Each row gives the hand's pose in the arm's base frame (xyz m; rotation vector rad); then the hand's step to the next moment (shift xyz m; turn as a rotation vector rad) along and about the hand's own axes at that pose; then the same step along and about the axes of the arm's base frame.
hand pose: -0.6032 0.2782 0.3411 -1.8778 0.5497 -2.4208
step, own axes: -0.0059 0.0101 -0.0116 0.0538 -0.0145 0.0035
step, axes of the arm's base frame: -0.0113 -0.0051 -0.0109 -0.0086 0.0000 0.0552
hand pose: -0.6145 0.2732 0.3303 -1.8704 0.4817 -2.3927
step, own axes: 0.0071 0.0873 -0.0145 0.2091 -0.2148 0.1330
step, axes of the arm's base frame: -0.0278 -0.0816 -0.0212 0.1028 0.1262 0.2847
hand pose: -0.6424 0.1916 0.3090 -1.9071 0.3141 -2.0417
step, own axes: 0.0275 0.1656 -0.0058 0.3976 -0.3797 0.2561
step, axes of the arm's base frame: 0.0074 -0.1635 -0.0377 0.2013 0.2136 0.5308
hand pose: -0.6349 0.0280 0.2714 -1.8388 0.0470 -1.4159
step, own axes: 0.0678 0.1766 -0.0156 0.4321 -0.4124 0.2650
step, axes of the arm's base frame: 0.0864 -0.1611 -0.0510 0.2078 0.2246 0.5774
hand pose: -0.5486 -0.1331 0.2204 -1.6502 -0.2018 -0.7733
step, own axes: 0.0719 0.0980 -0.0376 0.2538 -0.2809 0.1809
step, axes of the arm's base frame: 0.0929 -0.0791 -0.0361 0.1109 0.1648 0.3696
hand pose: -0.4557 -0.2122 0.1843 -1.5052 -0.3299 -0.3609
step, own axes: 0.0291 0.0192 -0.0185 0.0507 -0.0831 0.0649
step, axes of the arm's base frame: 0.0343 -0.0187 -0.0056 0.0109 0.0608 0.0994
